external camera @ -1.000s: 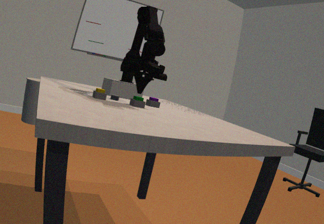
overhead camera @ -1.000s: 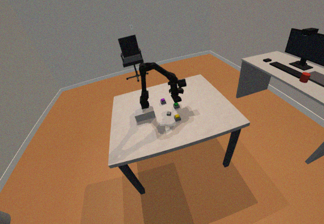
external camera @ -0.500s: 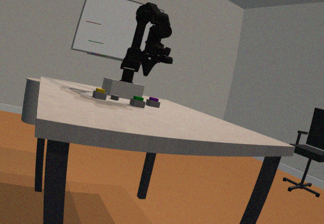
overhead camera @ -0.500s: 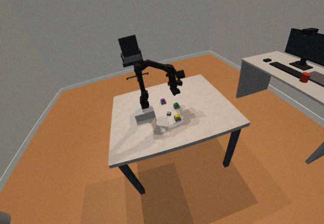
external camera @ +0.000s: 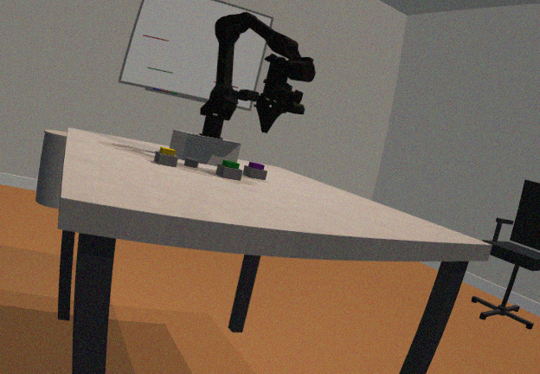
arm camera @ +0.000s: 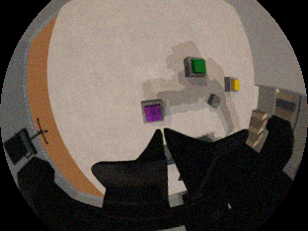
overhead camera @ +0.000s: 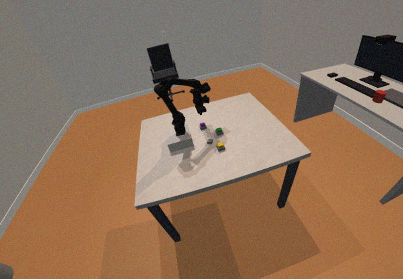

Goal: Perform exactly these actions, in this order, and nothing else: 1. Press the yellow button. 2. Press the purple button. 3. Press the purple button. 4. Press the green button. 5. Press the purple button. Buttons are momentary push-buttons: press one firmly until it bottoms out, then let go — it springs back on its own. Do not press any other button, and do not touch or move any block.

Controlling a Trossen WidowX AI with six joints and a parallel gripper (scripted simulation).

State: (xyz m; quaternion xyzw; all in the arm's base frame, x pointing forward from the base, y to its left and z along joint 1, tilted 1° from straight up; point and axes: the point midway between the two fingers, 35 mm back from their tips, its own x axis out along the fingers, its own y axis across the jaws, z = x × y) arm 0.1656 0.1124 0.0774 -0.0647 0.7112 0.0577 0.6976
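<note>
The purple button lies 9 cm below my gripper tip. From my gripper tip the other things lie so: yellow button: 10 cm ahead, 26 cm to the right, 9 cm below; green button: 11 cm ahead, 10 cm to the right, 9 cm below; small grey block: 3 cm ahead, 18 cm to the right, 12 cm below.
</note>
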